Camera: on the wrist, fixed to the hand. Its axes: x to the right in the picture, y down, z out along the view.
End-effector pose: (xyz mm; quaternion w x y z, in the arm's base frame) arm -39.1 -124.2 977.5 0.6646 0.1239 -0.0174 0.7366
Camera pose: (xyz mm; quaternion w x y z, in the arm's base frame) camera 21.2 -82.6 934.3 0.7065 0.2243 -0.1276 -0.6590
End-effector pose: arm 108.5 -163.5 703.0 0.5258 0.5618 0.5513 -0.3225
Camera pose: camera 37.4 -129.3 671.2 0.0971 0.6400 -0.3857 0.6574
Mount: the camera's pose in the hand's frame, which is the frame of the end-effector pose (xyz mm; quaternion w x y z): 26.5 -70.1 -40.2 0.0141 -0.0439 -0.3194 -0.9465
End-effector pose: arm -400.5 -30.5 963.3 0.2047 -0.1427 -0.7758 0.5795
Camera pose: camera -403.2 -4.7 1044.3 0.2973 0.9084 -0.2368 -0.1741
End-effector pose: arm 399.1 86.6 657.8 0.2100 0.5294 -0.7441 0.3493
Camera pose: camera 453.0 85.7 723.6 0.1191 0.8141 0.4082 -0.3956
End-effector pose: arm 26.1 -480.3 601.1 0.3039 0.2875 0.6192 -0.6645
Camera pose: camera -44.2 -438.1 623.7 0.4143 0.8076 -0.2130 0.3617
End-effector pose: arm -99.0 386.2 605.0 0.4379 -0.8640 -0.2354 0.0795
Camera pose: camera -85.6 405.4 686.8 0.0317 -0.2168 0.9645 0.1477
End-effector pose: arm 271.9 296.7 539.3 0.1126 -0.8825 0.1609 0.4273
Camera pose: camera 342.9 342.9 547.1 0.4187 -0.0332 -0.8878 0.1884
